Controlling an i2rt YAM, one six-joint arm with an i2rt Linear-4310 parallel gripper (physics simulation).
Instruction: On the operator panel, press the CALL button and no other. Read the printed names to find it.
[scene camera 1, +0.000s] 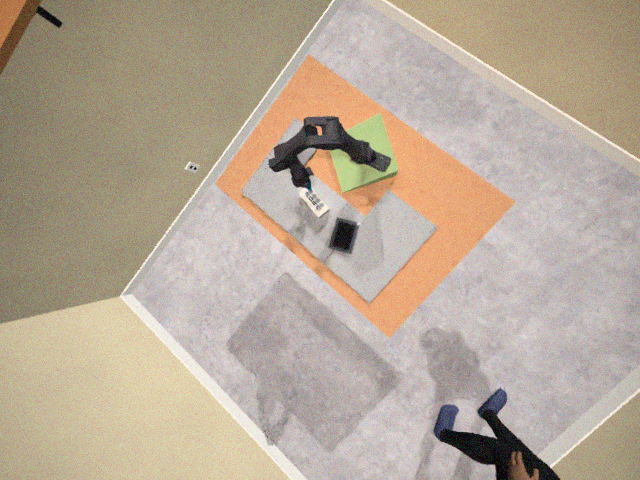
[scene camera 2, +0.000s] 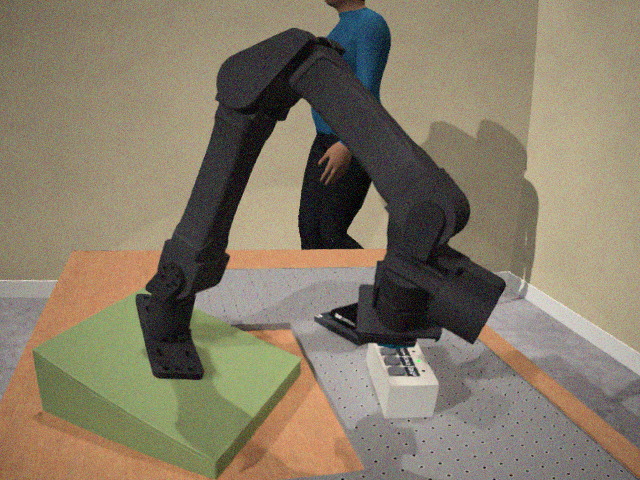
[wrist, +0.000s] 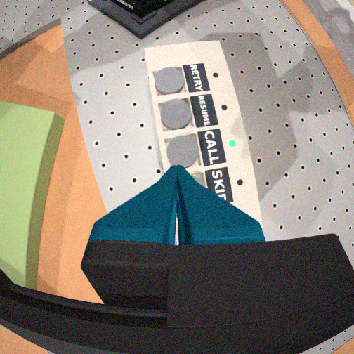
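Seen in the pictures: gripper, fingertip midpoint: (scene camera 1: 311, 190) (scene camera 2: 392, 343); arm's base, link origin: (scene camera 1: 369, 157) (scene camera 2: 165, 336).
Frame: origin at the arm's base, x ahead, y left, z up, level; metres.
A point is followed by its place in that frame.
The white operator panel (scene camera 1: 321, 210) {y -0.085, x 0.333, z -0.006 m} (scene camera 2: 410, 400) {y -0.223, x 0.277, z -0.030 m} (wrist: 182, 54) stands on the grey perforated board. In the wrist view its round grey buttons are RETRY (wrist: 169, 80), RESUME (wrist: 175, 113), CALL (wrist: 182, 151) and one labelled SKI..., mostly hidden behind the fingers. A green light (wrist: 232, 143) (scene camera 2: 418, 360) {y -0.168, x 0.323, z -0.005 m} is lit beside the CALL label (wrist: 210, 147); the dots beside the other names are dark. My gripper (wrist: 176, 174) is shut and empty. Its blue tips appear at the CALL button's lower edge, over the gap towards SKI...; whether they touch the panel cannot be told.
A black-screened device (scene camera 1: 343, 235) {y 0.070, x 0.389, z -0.033 m} (scene camera 2: 338, 322) {y 0.071, x 0.323, z -0.047 m} (wrist: 141, 27) lies on the grey board (scene camera 1: 403, 232) {y 0.319, x 0.234, z -0.059 m} (scene camera 2: 496, 428) {y -0.303, x 0.374, z -0.058 m} beyond the RETRY end of the panel. The green wedge (scene camera 1: 356, 173) {y -0.022, x 0.091, z -0.019 m} (scene camera 2: 248, 377) {y -0.090, x 0.097, z -0.032 m} (wrist: 25, 150) carries the arm's base. A person (scene camera 2: 367, 51) (scene camera 1: 475, 446) stands beyond the orange table (scene camera 1: 465, 198) {y 0.487, x -0.044, z -0.072 m} (scene camera 2: 558, 400) {y -0.281, x 0.539, z -0.072 m}.
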